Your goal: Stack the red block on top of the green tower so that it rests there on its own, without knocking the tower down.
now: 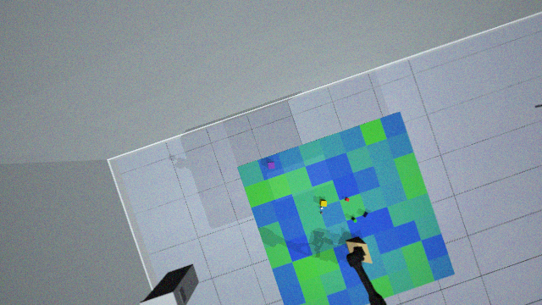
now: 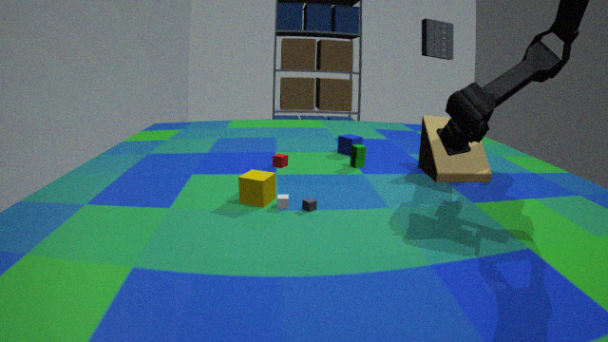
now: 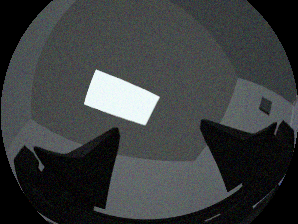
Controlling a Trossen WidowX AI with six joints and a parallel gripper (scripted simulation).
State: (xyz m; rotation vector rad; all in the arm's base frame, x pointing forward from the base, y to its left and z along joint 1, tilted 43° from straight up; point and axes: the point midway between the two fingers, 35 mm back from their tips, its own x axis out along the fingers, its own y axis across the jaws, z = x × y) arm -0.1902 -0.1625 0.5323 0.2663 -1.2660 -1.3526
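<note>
The red block lies 620 mm below my gripper tip, 470 mm ahead of it and 320 mm to the right of it. From my gripper tip the other things lie so: small white cube (620 mm below, 490 mm ahead, 120 mm to the right); then small grey cube (620 mm below, 460 mm ahead, 110 mm to the right); then blue cube (610 mm below, 410 mm to the right, 290 mm ahead).
</note>
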